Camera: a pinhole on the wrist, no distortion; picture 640 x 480 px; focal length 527.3 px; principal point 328.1 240.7 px. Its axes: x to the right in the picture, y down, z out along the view. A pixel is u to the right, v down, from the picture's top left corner.
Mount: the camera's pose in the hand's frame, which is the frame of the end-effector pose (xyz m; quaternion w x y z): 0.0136 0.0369 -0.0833 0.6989 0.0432 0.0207 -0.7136
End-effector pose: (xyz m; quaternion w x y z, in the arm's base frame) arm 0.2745 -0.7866 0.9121 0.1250 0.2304 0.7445 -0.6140
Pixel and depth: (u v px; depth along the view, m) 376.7 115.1 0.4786
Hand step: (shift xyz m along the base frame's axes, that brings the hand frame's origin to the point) 0.0398 -0.4035 0.0127
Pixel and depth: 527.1 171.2 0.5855
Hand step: -0.0874 -0.5129 0.1388
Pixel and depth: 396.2 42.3 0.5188
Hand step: 0.0957 -0.4571 0.0651
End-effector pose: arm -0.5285 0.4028 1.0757 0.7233 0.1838 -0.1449 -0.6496
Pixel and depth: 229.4 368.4 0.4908
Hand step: -0.1013 -0.1424 0.4051
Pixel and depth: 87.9 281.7 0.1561
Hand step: 0.0499 -0.0197 0.1120
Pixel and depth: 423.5 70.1 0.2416
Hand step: -0.0996 0.0587 0.1243
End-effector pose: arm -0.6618 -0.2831 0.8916 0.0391 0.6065 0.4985 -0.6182
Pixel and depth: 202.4 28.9 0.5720
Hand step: -0.2061 -0.5184 -0.0031
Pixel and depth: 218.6 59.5 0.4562
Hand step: -0.1643 -0.3823 -0.0173
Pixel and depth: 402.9 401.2 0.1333
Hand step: -0.0443 -0.0076 -0.0533
